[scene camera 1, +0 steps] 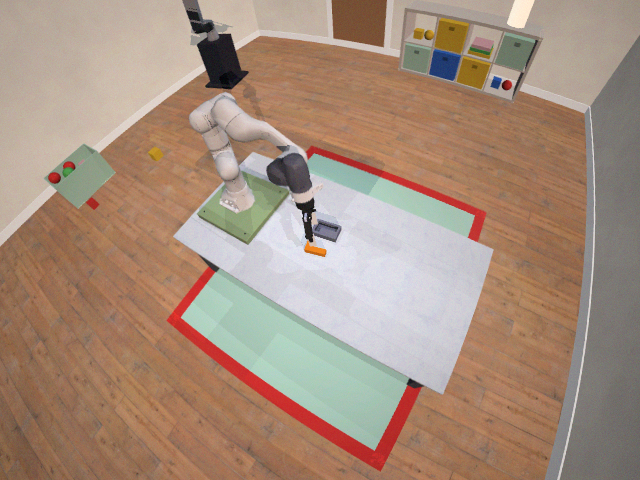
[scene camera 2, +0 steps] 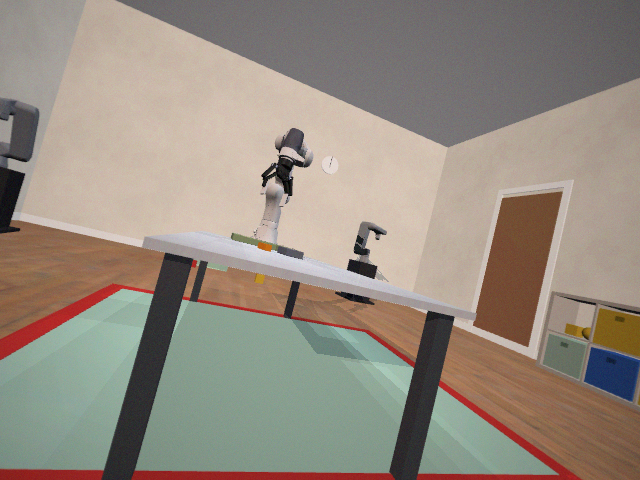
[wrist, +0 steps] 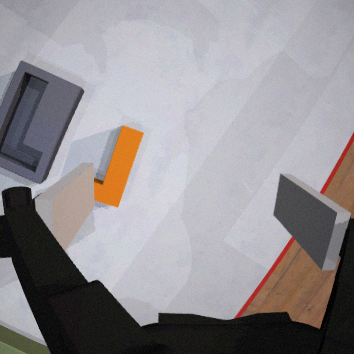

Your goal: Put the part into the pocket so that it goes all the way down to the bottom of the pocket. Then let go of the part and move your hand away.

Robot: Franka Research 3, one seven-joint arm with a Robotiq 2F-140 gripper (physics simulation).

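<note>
The orange L-shaped part (scene camera 1: 315, 251) (scene camera 2: 264, 246) (wrist: 124, 165) lies on the table beside the grey block (scene camera 1: 330, 238) (scene camera 2: 290, 252) (wrist: 61, 110), apart from it. The block has an L-shaped pocket (wrist: 25, 122) in its top, and the pocket is empty. My gripper (scene camera 1: 312, 230) (scene camera 2: 274, 195) (wrist: 187, 189) is wide open with nothing between its fingers, and it hangs above the table. In the wrist view, the left fingertip shows close to the short leg of the part, and the right fingertip is far off to the right.
The white table (scene camera 1: 392, 279) (scene camera 2: 336, 276) carries the green base plate (scene camera 1: 263, 222) (scene camera 2: 242, 238) under the arm. A mint mat with a red border (scene camera 1: 289, 403) lies under the table. A shelf unit (scene camera 1: 470, 13), a toy bin (scene camera 1: 85, 180) and another robot stand (scene camera 1: 219, 56) are farther away.
</note>
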